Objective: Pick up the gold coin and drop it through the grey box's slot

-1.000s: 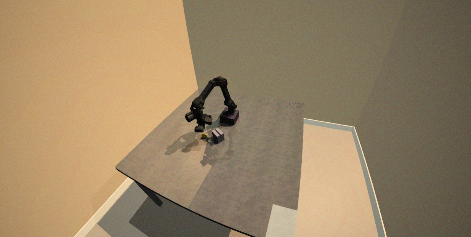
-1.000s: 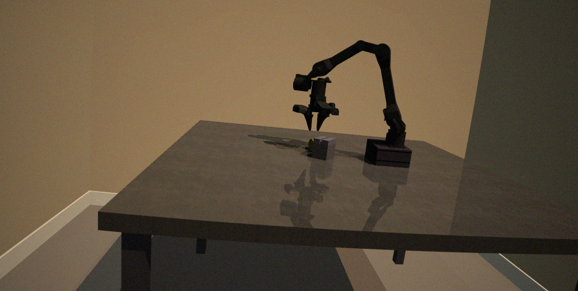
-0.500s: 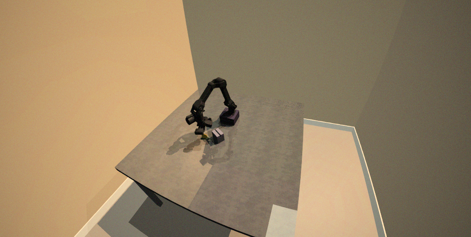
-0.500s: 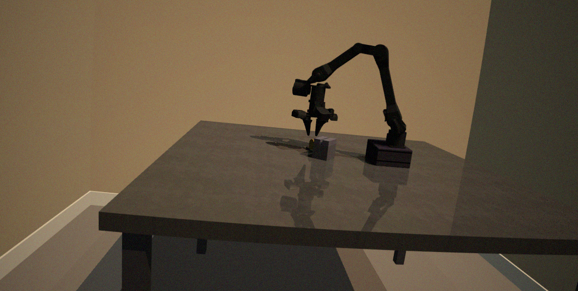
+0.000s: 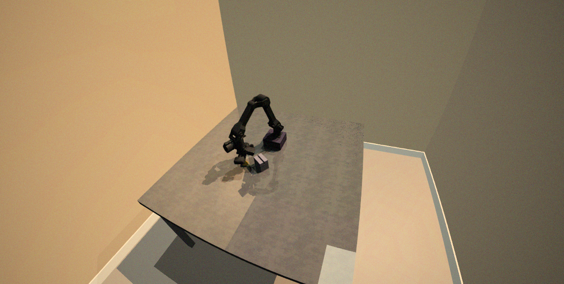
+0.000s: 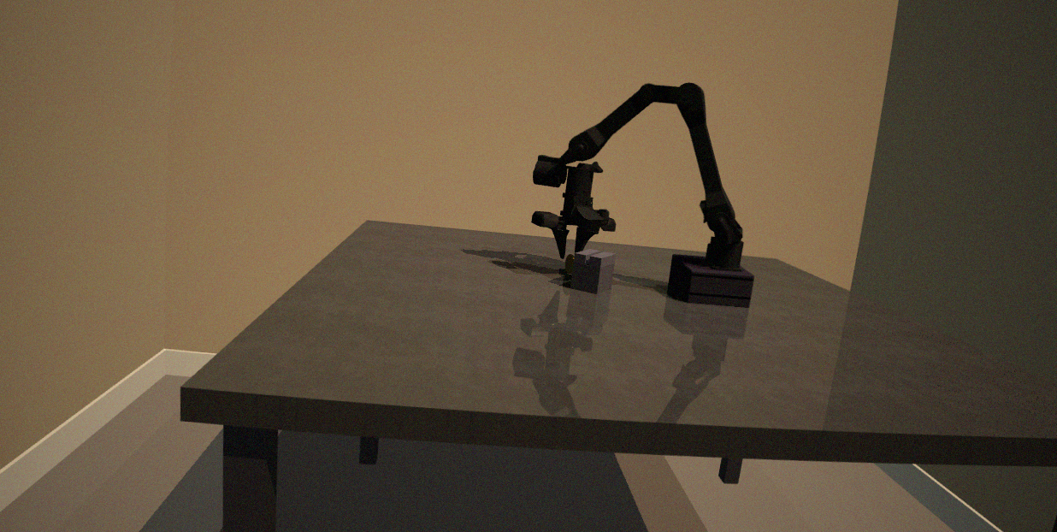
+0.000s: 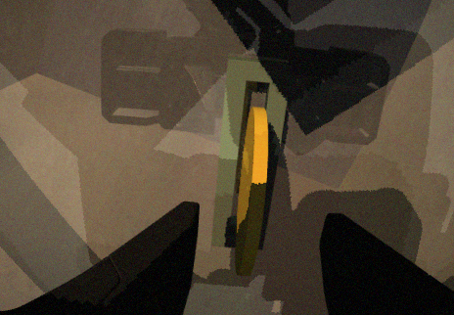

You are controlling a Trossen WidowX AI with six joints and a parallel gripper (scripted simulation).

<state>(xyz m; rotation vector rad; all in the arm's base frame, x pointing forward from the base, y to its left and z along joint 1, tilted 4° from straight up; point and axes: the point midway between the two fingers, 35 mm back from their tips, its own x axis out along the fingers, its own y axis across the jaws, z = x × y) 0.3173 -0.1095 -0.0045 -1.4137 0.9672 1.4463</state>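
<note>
Right now the gold coin is 10 mm below my gripper tip.
</note>
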